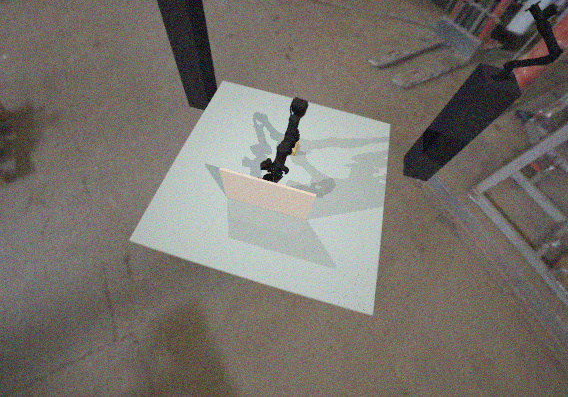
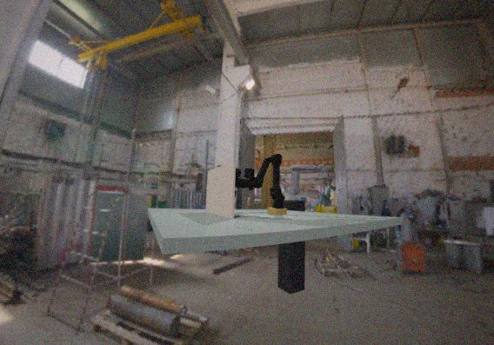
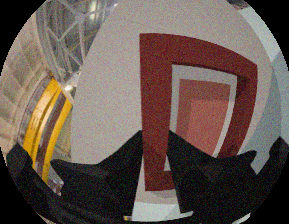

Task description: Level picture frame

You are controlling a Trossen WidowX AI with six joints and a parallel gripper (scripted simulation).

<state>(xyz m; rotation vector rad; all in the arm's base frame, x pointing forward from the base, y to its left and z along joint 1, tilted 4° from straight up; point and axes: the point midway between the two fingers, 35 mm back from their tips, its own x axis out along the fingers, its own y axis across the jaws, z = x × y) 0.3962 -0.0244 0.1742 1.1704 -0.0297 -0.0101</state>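
My gripper tip is now 2 cm to the left of the picture frame and 5 cm above it. From my gripper tip the other things lie so: wall panel 2 cm ahead, 1 cm to the right, 6 cm below.
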